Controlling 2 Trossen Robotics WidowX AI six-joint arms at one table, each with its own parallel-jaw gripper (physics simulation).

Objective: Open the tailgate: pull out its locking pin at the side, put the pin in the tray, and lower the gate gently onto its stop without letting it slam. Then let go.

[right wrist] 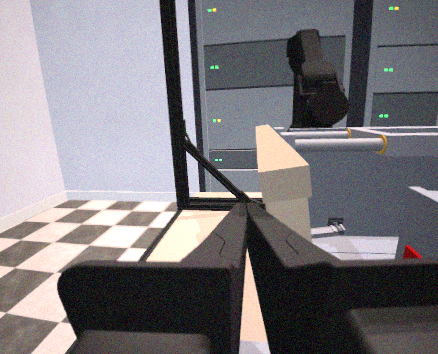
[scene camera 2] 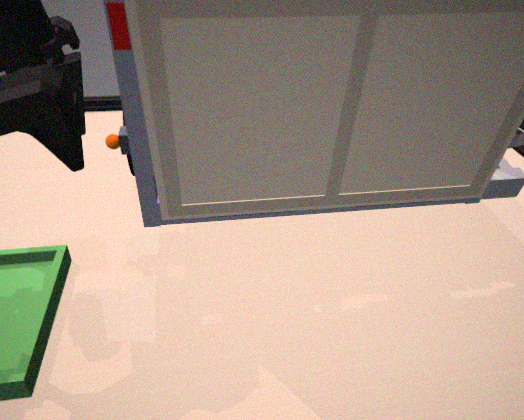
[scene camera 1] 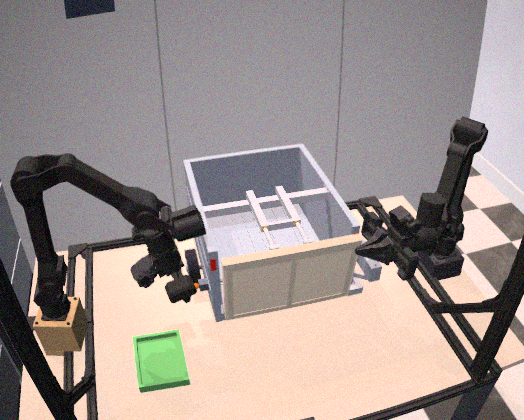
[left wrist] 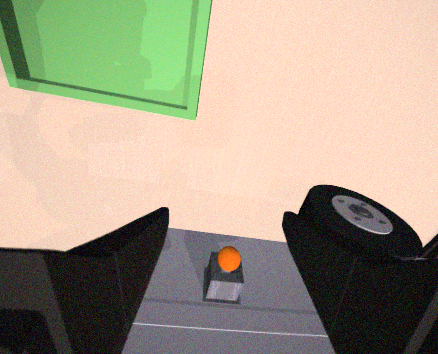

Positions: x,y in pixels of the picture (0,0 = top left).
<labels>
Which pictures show my right gripper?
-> The right wrist view and scene camera 1 only.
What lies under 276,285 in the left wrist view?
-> A grey truck bed.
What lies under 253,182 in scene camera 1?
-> A grey truck bed.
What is my left gripper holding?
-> Nothing.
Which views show my left gripper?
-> Scene camera 2, scene camera 1 and the left wrist view only.
</labels>
